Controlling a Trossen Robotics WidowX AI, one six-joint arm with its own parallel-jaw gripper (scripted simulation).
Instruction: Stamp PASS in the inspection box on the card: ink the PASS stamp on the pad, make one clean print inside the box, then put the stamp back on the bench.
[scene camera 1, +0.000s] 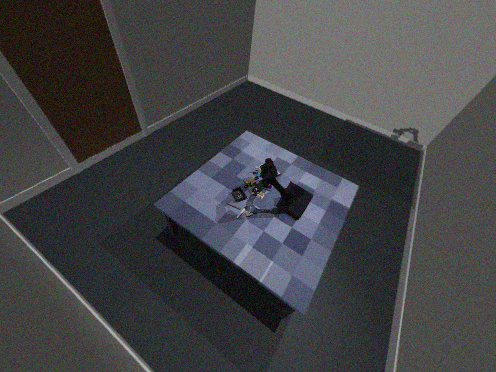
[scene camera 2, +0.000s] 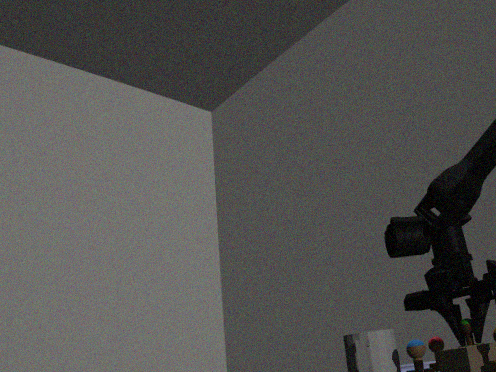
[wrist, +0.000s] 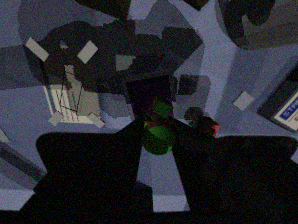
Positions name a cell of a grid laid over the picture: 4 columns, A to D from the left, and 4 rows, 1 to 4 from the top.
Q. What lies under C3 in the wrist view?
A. A green-knobbed stamp.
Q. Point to my gripper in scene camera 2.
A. D4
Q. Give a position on an ink pad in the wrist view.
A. B2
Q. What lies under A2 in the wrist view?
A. A card.
